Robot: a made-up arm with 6 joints.
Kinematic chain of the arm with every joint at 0, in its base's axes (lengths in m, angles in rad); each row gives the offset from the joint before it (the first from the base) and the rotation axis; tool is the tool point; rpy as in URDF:
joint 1: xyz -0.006 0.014 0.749 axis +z
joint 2: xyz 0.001 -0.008 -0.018 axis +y
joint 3: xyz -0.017 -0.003 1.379 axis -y
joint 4: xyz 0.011 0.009 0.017 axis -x
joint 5: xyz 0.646 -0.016 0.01 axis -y
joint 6: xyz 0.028 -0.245 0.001 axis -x
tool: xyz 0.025 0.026 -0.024 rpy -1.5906 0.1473 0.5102
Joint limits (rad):
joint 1: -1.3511..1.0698
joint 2: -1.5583..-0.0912
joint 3: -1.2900..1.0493
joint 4: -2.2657..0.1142
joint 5: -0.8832..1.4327
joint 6: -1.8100..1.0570
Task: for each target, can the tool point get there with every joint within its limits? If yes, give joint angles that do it. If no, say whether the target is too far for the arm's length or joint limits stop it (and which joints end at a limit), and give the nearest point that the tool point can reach.
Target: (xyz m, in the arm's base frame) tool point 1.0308 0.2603 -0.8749
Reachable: no: joint limits stop it (at a limit: joint 1, joint 2, joint 3, joint 4, joint 5, joint 6) | nearest point -0.0239 0.6714 0.6974 | short by 1.937 m
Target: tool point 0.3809 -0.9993 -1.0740
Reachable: no: joint limits stop it (at a limit: joint 1, joint 2, joint 3, joint 5, joint 6) | nearest point -0.2342 -0.6303 0.6806 | short by 1.896 m
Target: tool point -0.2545 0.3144 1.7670
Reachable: yes | joints -1.0744 -0.8831 -0.3067 -1.0897 -0.7016 0.6439
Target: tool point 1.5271 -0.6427 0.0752
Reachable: no: joint limits stop it (at a limit: joint 1, joint 2, joint 3, joint 6) | nearest point -0.1176 -0.6689 0.7975 | short by 1.797 m
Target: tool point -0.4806 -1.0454 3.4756
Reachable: no: too far | nearest point -0.3362 -0.7230 2.6410 | short by 0.906 m
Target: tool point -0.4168 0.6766 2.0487
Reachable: yes | joints -1.0548 -1.0207 0.2576 -1.6168 0.6926 -0.5307
